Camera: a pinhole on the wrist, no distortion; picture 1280 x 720 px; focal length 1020.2 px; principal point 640.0 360.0 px. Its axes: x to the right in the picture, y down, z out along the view. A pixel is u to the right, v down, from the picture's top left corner.
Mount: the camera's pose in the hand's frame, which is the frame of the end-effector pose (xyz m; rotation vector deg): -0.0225 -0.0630 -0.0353 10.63 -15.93 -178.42
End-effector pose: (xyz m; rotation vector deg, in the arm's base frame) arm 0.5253 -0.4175 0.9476 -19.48 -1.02 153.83
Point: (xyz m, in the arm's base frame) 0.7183 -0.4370 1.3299
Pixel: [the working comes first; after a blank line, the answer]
In the camera's frame: 0.2015 0.0881 0.3754

1188 600
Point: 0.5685 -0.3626 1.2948
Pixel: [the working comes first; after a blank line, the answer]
In the camera's frame: 0.0313 0.0916 0.3595

729 620
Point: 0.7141 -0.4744 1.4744
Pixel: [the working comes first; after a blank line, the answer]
In the camera's frame: 0.2303 0.0871 0.5219

1090 530
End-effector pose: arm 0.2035 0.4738 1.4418 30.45 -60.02 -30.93
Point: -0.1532 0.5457 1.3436
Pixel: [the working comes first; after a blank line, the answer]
In the camera's frame: 0.1922 0.0576 0.3272

1239 540
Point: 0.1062 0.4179 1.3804
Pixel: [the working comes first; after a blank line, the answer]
In the camera's frame: 0.0084 0.0523 0.1010

outside the picture
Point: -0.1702 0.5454 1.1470
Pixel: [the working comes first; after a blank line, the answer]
In the camera's frame: 0.3365 0.1734 0.2586

outside the picture
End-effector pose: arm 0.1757 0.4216 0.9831 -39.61 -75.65 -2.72
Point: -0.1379 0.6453 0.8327
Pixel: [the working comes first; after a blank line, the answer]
In the camera's frame: 0.0700 -0.1047 0.4417

802 118
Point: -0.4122 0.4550 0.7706
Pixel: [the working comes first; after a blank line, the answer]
In the camera's frame: 0.2546 0.1543 0.5606

1103 641
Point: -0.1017 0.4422 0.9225
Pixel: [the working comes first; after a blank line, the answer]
In the camera's frame: 0.0682 0.0575 0.2859

883 565
